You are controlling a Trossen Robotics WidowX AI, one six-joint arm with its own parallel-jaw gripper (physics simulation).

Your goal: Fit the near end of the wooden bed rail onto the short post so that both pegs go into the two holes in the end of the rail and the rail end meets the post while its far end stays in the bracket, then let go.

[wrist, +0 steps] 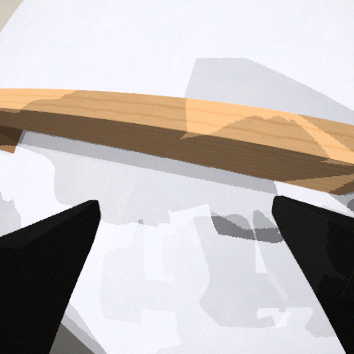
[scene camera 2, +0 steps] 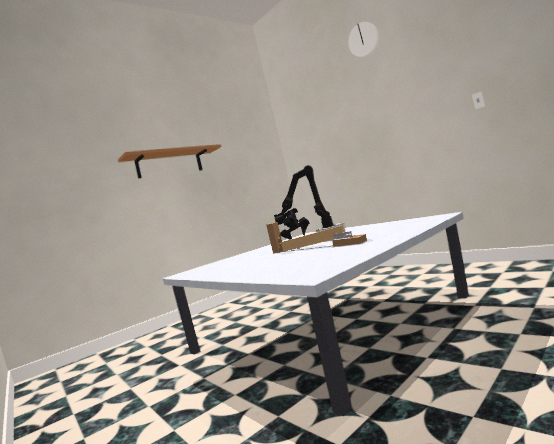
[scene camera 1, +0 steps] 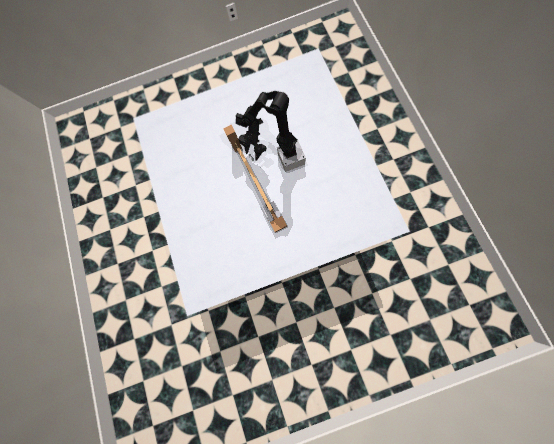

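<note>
The wooden bed rail runs between the short brown post and the grey bracket at its far end. The post stands upright. The rail's near end is close beside the post. The pegs and holes are too small or hidden to make out, so I cannot tell whether the end meets the post. My gripper is open and empty, on the robot's side of the rail near the post end. In the wrist view the rail passes beyond both fingertips, apart from them.
A brown wooden block lies at the bracket end. The arm's grey base stands on the white table, to the right of the rail in scene camera 1. Shadows of the arm fall around the rail.
</note>
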